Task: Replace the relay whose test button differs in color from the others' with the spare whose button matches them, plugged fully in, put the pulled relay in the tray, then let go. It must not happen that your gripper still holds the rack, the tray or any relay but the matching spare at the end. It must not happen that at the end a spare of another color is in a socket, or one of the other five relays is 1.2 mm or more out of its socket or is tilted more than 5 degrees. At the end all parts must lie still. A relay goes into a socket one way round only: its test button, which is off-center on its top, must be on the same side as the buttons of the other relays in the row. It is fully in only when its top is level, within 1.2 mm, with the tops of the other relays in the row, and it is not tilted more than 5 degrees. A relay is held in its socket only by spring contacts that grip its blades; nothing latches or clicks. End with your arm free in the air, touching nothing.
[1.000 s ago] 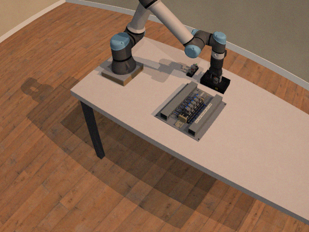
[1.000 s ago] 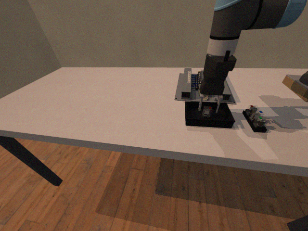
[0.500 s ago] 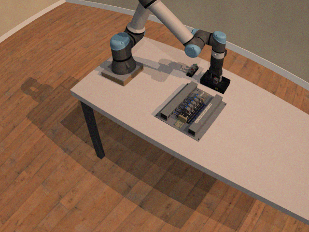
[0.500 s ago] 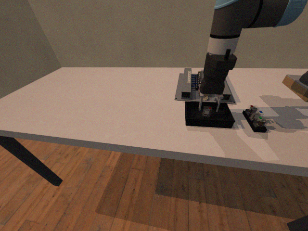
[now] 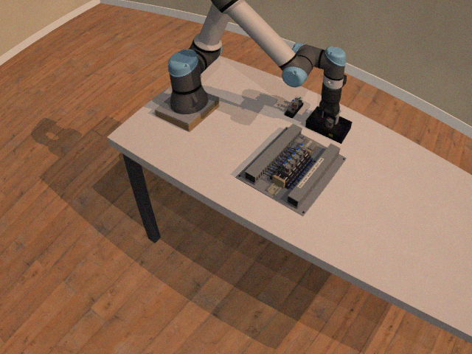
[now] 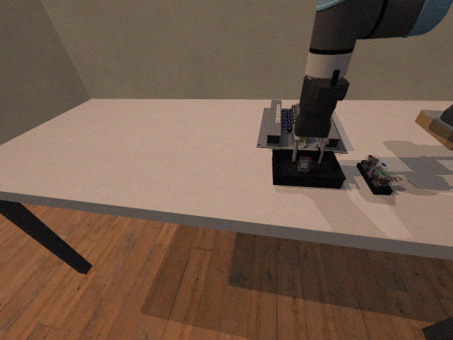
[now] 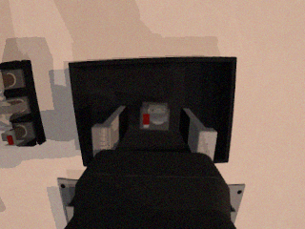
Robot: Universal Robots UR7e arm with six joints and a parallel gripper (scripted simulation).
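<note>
The black tray is 40 mm below my hand. Also, from my hand: black spare holder 160 mm behind, 50 mm below, 40 mm to the left; green-button relay 160 mm behind, 70 mm to the left, 30 mm below.
</note>
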